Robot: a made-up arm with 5 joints. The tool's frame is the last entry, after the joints.
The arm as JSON. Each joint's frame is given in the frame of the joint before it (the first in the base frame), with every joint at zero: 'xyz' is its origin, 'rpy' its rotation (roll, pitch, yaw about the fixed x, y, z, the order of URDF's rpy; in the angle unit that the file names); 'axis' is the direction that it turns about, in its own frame. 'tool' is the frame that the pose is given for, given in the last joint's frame.
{
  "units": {
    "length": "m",
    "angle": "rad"
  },
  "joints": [
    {
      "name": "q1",
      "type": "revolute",
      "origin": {
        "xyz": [
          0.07,
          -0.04,
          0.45
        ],
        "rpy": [
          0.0,
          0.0,
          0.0
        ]
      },
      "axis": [
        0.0,
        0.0,
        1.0
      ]
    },
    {
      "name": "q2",
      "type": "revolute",
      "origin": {
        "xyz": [
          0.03,
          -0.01,
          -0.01
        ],
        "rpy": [
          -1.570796,
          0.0,
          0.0
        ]
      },
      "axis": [
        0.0,
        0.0,
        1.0
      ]
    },
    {
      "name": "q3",
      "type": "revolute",
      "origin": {
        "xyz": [
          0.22,
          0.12,
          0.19
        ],
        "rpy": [
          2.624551,
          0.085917,
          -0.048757
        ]
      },
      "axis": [
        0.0,
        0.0,
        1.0
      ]
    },
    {
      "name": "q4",
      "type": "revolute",
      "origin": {
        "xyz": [
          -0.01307,
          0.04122,
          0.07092
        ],
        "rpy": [
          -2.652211,
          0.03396,
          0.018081
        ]
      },
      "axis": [
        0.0,
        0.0,
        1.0
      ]
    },
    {
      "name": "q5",
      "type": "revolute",
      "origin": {
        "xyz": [
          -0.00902,
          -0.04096,
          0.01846
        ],
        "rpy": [
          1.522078,
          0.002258,
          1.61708
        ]
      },
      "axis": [
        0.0,
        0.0,
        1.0
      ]
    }
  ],
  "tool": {
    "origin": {
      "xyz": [
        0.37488,
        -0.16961,
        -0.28
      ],
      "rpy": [
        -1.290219,
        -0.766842,
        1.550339
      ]
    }
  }
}
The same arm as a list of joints. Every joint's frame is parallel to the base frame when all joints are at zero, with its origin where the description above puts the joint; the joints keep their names.
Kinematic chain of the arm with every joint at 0, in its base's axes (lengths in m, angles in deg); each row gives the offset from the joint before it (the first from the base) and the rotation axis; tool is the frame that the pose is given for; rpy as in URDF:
q1: xyz 0.0700 -0.0400 0.4500 axis +z
q2: xyz 0.0300 -0.0100 -0.0100 axis +y
q3: xyz 0.2200 0.1900 -0.1200 axis -0.098598 -0.866079 0.490088
q4: xyz -0.0200 -0.0400 0.0700 axis 0.048699 0.998485 -0.0256
q5: xyz -0.0100 0.0200 0.0400 axis +x
tool: xyz -0.2800 -0.1800 -0.3700 rpy 14.15 1.99 46.03

